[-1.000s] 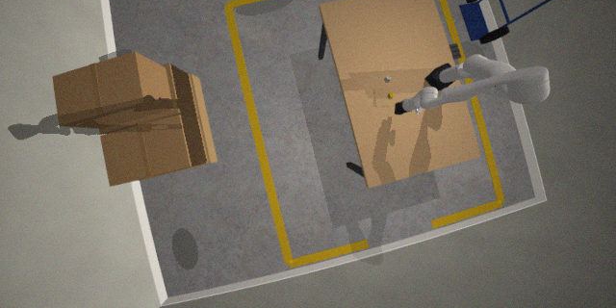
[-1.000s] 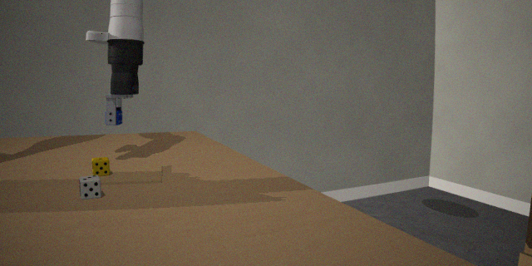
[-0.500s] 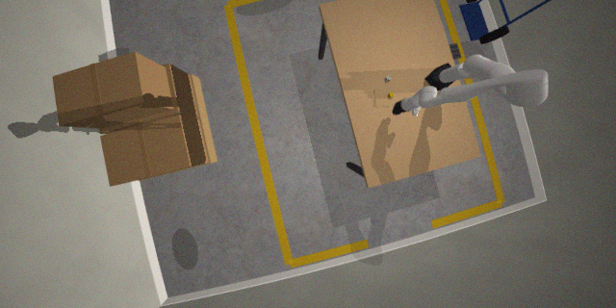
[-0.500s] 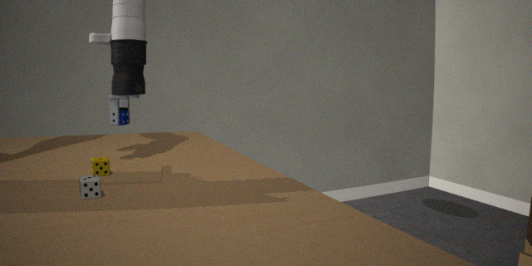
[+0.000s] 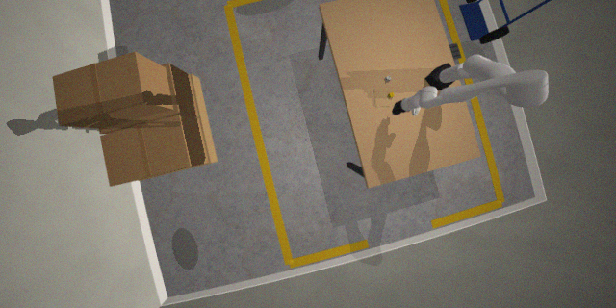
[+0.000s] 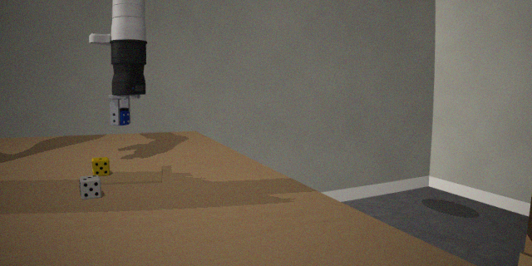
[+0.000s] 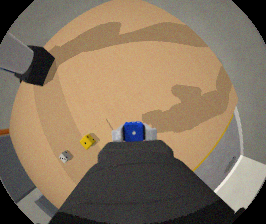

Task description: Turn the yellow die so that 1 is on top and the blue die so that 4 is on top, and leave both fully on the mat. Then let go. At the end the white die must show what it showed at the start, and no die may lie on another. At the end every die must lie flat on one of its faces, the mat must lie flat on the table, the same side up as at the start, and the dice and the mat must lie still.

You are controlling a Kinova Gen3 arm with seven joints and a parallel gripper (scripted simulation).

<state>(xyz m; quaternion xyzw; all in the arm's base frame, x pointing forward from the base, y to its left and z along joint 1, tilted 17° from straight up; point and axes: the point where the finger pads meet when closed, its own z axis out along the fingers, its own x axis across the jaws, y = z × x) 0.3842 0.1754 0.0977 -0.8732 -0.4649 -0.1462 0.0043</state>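
Right now the tan mat is 1 cm ahead of my hand, 13 cm to the right of it and 10 cm below it. Also, from my hand: white die: 4 cm behind, 26 cm to the right, 9 cm below; then yellow die: 3 cm behind, 13 cm to the right, 8 cm below; then blue die: right at my hand.
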